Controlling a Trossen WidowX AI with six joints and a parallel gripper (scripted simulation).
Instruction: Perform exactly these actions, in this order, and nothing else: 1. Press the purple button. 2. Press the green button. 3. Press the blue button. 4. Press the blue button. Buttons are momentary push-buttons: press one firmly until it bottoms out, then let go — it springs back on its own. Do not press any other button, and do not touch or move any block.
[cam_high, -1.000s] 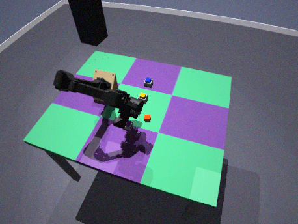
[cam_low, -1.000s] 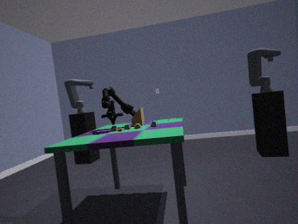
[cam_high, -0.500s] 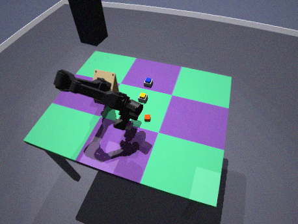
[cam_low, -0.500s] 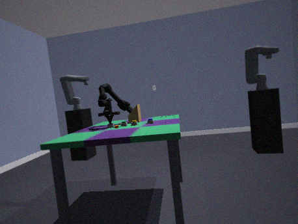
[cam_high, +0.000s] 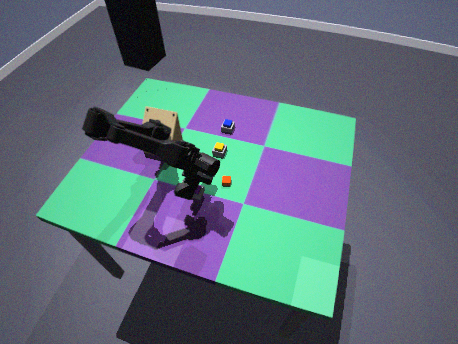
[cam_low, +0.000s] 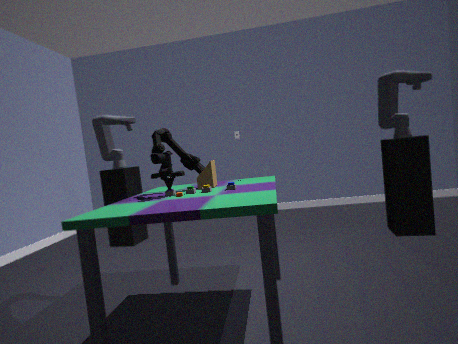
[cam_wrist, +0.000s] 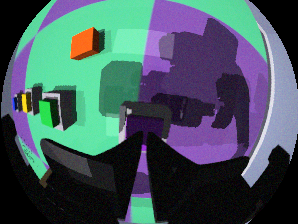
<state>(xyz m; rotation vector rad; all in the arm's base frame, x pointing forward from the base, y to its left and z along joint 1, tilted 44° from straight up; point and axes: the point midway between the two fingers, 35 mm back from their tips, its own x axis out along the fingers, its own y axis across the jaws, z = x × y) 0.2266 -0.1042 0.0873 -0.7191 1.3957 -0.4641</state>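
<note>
Now: the purple button right at my gripper tip. From my gripper tip the other things lie so: yellow button (2 cm behind, 22 cm to the left); then orange block (8 cm ahead, 10 cm to the left, 2 cm below); then green button (1 cm behind, 13 cm to the left).
</note>
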